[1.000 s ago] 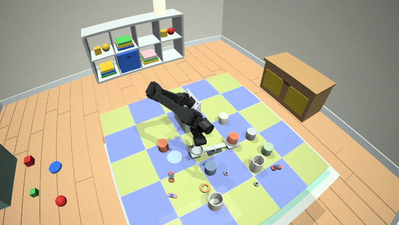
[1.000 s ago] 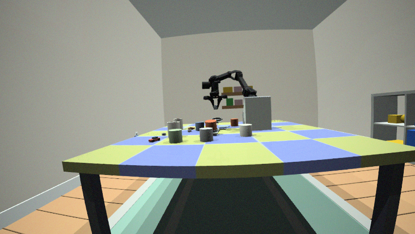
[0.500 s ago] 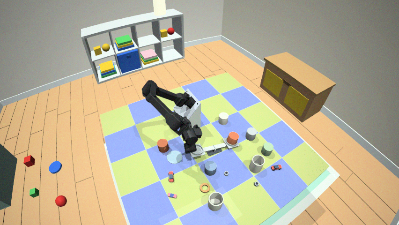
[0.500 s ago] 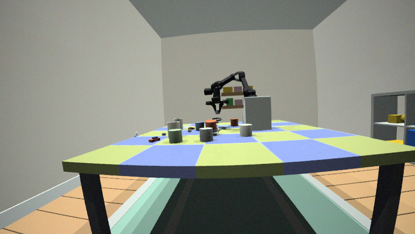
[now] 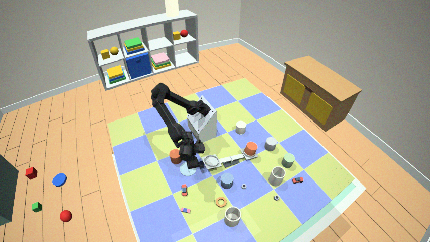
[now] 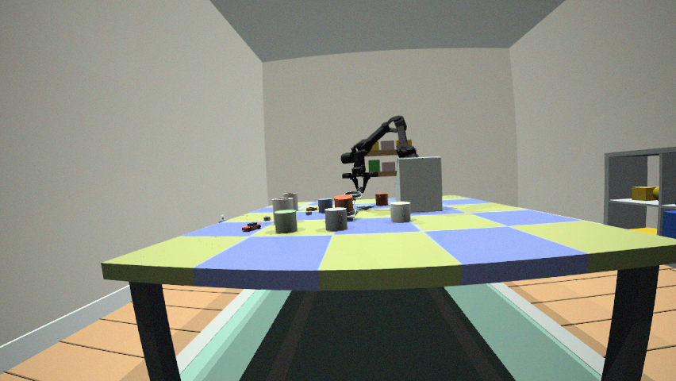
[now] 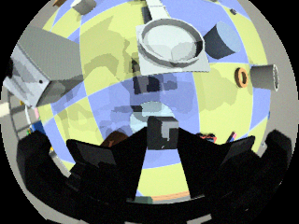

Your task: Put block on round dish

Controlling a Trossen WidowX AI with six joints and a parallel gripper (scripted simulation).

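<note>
Now: gripper tip 80 mm above the pale blue round dish, 20 mm to the left of it and 20 mm past it. The rest, counted from my gripper tip: orange cup 120 mm behind, 80 mm to the right, 50 mm below; blue-grey cylinder 200 mm ahead, 120 mm to the left, 50 mm below; grey cylinder 530 mm to the left, 90 mm ahead, 50 mm below.
</note>
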